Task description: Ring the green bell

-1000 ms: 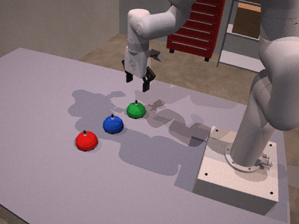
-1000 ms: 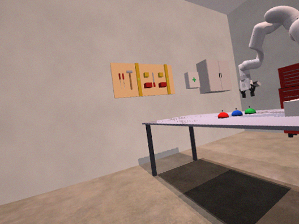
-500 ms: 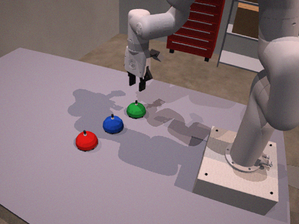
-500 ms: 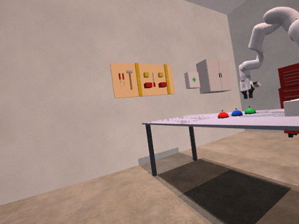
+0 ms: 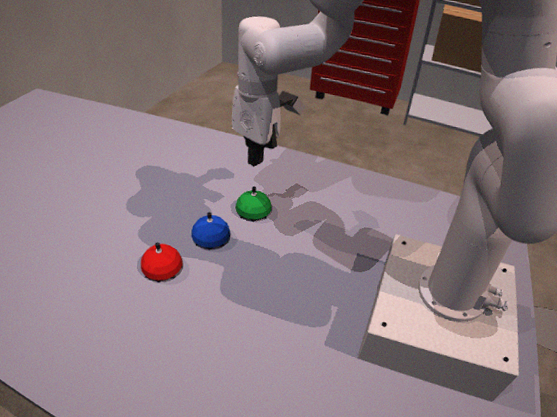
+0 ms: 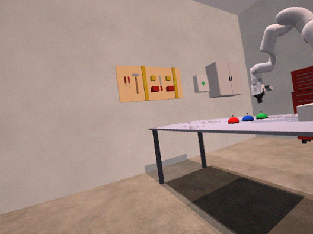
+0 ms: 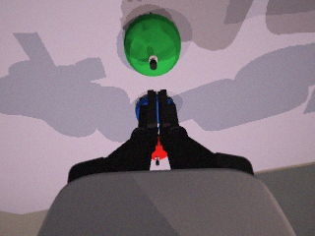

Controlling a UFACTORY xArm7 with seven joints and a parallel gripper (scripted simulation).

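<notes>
My hand is 11 cm above the green bell. From my hand the other things lie so: red bell 7 cm ahead, 25 cm to the left, 11 cm below; then blue bell 4 cm ahead, 13 cm to the left, 11 cm below.
</notes>
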